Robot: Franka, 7 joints.
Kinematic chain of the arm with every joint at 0, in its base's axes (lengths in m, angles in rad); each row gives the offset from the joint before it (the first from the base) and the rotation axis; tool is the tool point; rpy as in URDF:
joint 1: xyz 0 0 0.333 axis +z
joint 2: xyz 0 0 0 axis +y
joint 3: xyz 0 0 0.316 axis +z
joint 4: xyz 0.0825 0 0 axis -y
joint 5: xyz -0.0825 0 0.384 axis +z
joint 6: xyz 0 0 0 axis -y
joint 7: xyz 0.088 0 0 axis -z
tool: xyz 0 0 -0.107 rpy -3.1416 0 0
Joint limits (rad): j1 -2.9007..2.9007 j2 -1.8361..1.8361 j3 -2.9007..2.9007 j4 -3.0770..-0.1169 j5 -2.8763..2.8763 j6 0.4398..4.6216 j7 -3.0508..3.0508
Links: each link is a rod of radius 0.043 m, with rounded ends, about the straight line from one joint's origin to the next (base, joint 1, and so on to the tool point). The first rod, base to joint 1, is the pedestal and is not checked.
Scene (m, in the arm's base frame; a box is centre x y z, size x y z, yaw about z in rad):
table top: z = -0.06
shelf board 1: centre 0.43 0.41 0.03 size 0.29 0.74 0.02 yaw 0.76
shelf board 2: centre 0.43 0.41 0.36 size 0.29 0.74 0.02 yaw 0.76
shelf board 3: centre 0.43 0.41 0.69 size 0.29 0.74 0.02 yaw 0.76
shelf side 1: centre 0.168 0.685 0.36 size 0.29 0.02 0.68 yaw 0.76
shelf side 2: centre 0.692 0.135 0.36 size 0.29 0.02 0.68 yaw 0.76
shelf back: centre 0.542 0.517 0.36 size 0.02 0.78 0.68 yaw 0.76
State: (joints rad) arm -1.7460 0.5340 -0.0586 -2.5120 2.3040 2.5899 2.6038
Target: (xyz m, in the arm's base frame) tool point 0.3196 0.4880 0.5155
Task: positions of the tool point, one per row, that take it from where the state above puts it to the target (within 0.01 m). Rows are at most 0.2 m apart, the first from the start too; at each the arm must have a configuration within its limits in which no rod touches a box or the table.
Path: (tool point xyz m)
1: 0.0621 -0.3896 0.1371
2: 0.2271 -0.3501 0.2287
3: 0.3495 -0.2317 0.3171
4: 0.3988 -0.0679 0.3942
5: 0.3666 0.0990 0.4543
6: 0.2664 0.2311 0.4947
7: 0.1269 0.3049 0.5155
8: 0.1650 0.3748 0.4942
9: 0.2074 0.4320 0.4793
10: 0.2567 0.4724 0.4838
11: 0.3196 0.4880 0.5155

